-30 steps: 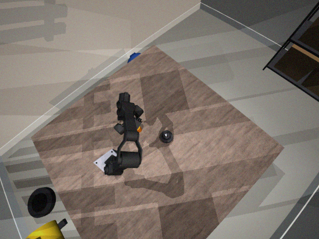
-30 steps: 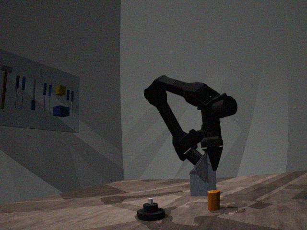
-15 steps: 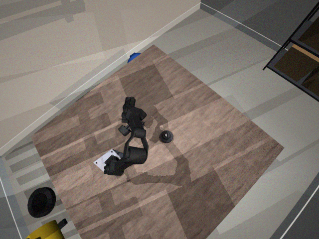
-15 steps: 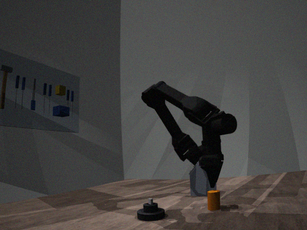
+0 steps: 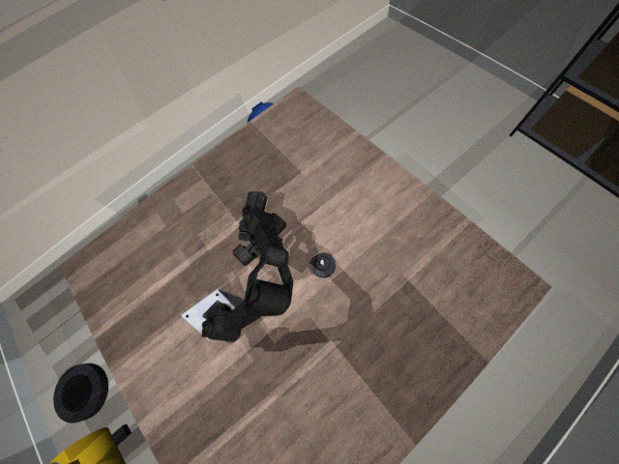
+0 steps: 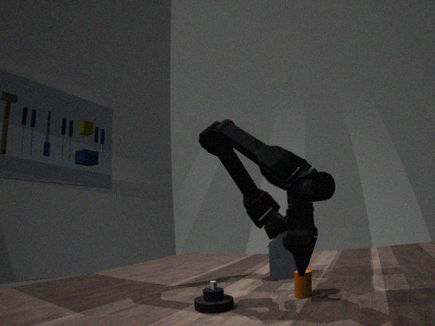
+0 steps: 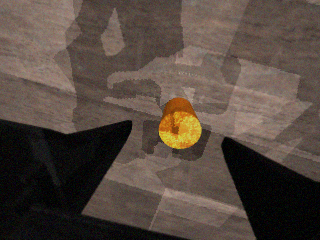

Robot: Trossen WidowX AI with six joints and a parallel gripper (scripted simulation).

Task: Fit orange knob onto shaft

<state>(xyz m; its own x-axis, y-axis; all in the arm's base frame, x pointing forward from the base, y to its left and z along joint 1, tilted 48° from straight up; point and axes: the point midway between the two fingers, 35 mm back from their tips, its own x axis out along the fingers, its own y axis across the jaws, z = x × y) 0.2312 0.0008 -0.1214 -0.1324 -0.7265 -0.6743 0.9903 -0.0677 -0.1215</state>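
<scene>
My gripper tip is now 20 mm above the orange knob. Round my gripper tip: round black pedestal 100 mm ahead, 180 mm to the right, 30 mm below.
</scene>
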